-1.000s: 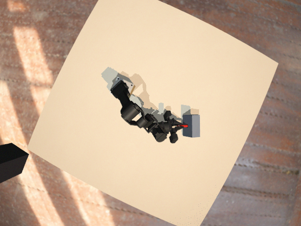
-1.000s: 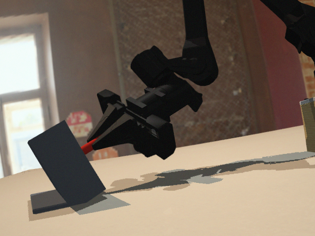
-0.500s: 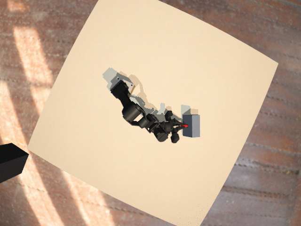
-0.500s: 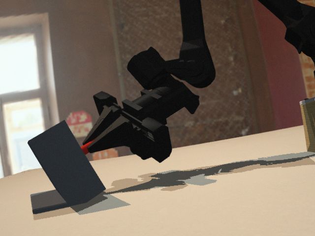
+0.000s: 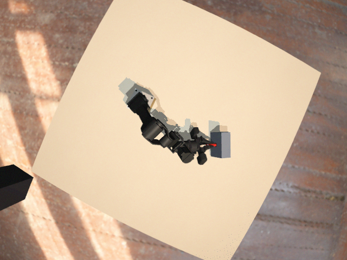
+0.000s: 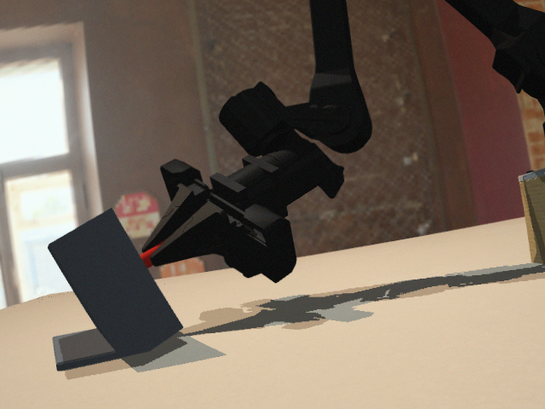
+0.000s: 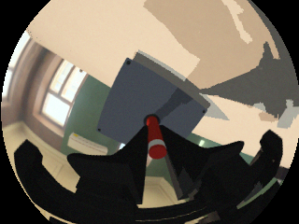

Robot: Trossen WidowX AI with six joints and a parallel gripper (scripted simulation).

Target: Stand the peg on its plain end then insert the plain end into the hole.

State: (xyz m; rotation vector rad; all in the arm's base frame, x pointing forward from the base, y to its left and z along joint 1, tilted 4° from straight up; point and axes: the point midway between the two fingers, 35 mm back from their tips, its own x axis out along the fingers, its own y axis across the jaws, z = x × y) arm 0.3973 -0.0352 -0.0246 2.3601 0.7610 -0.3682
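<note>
Right now the red peg is 10 mm to the right of my gripper tip and 10 mm behind it. Also, from my gripper tip: dark sloped panel: 40 mm ahead, 20 mm to the left, 20 mm below.
</note>
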